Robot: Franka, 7 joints.
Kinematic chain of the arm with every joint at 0, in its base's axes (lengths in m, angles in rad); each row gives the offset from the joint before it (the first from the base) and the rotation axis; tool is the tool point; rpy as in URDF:
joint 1: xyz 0 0 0.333 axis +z
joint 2: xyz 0 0 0 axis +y
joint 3: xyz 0 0 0.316 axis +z
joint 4: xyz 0.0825 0 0 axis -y
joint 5: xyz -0.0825 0 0.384 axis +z
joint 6: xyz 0 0 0 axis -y
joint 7: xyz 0.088 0 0 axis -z
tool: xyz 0 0 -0.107 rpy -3.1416 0 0
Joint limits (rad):
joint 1: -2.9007..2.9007
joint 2: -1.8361..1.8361
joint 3: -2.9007..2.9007
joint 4: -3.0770..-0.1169
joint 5: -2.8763..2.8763
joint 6: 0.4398..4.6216
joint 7: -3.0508..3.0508
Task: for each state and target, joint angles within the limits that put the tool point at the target. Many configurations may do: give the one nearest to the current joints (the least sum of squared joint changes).
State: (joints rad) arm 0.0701 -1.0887 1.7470 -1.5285 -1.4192 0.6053 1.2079
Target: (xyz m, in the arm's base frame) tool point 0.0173 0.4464 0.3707
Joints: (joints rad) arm -0.3922 -1.1879 1.9281 -2.1214 -1.1832 0.6644 1.2079
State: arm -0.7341 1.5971 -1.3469 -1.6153 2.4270 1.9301 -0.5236
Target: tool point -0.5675 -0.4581 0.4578
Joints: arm -1.5099 1.3337 -1.6666 -1.5751 2.4695 2.0365 -0.5236
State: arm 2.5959 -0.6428 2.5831 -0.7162 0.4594 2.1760 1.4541
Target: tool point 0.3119 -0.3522 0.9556
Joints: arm 2.6762 -0.0443 2.6476 -0.8301 0.4370 1.7039 1.4541
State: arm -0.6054 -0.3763 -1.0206 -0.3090 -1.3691 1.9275 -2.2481
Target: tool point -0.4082 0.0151 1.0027
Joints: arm -0.5563 -0.4623 -1.0399 -0.2936 -1.2917 1.3518 -2.2481
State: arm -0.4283 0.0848 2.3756 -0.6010 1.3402 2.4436 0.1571
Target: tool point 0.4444 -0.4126 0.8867
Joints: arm -0.8814 0.7745 2.2791 -0.1169 1.2890 3.1417 0.1571
